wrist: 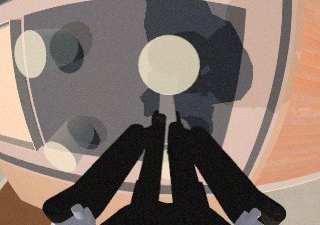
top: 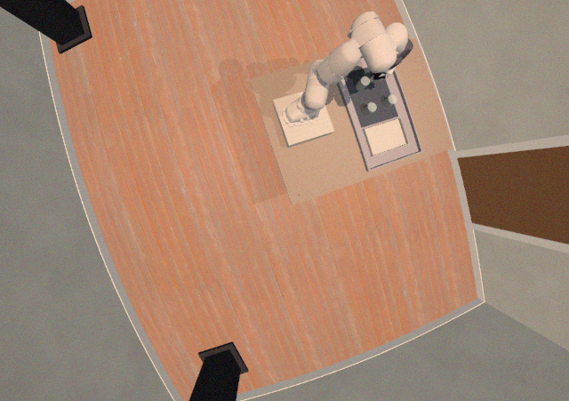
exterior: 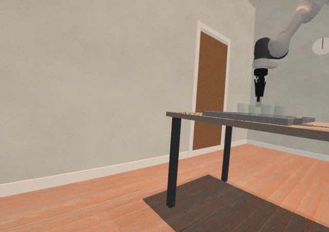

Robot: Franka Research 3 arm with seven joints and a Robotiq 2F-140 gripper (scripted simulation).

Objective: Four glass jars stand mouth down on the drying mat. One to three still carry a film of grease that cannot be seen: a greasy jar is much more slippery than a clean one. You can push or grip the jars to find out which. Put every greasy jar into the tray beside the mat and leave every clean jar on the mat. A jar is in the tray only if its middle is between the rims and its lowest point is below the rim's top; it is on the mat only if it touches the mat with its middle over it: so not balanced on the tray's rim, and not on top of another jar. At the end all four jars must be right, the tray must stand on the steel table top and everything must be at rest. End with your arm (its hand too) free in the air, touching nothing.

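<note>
My hand is 11 cm above the grey drying mat, 8 cm to the left of it and 1 cm short of it. Also, from my hand: tray (40 cm to the right, 10 cm below, 1 cm behind).
</note>
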